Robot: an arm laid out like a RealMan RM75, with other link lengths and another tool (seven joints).
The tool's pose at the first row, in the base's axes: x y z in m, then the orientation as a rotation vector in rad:
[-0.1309 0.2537 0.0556 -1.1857 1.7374 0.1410]
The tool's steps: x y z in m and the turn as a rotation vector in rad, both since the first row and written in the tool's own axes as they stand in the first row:
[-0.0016 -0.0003 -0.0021 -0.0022 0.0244 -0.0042]
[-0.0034 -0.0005 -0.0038 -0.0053 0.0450 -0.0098]
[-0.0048 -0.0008 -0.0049 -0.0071 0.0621 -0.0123]
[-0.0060 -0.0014 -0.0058 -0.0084 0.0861 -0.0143]
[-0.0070 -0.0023 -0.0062 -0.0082 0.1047 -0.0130]
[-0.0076 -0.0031 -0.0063 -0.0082 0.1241 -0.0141]
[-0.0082 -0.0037 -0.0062 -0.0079 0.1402 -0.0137]
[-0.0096 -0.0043 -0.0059 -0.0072 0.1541 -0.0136]
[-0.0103 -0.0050 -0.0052 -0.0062 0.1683 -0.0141]
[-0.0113 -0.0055 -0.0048 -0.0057 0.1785 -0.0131]
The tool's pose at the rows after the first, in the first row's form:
[-0.1320 0.2534 0.0580 -1.1971 1.7563 0.1264]
[-0.1329 0.2535 0.0603 -1.2094 1.7711 0.1139]
[-0.1333 0.2536 0.0621 -1.2172 1.7846 0.1040]
[-0.1334 0.2536 0.0637 -1.2258 1.8043 0.0899]
[-0.1330 0.2535 0.0650 -1.2291 1.8212 0.0795]
[-0.1324 0.2534 0.0658 -1.2348 1.8373 0.0673]
[-0.1319 0.2536 0.0665 -1.2381 1.8514 0.0576]
[-0.1312 0.2543 0.0676 -1.2408 1.8634 0.0487]
[-0.1301 0.2548 0.0681 -1.2438 1.8752 0.0389]
[-0.1295 0.2554 0.0689 -1.2449 1.8845 0.0328]

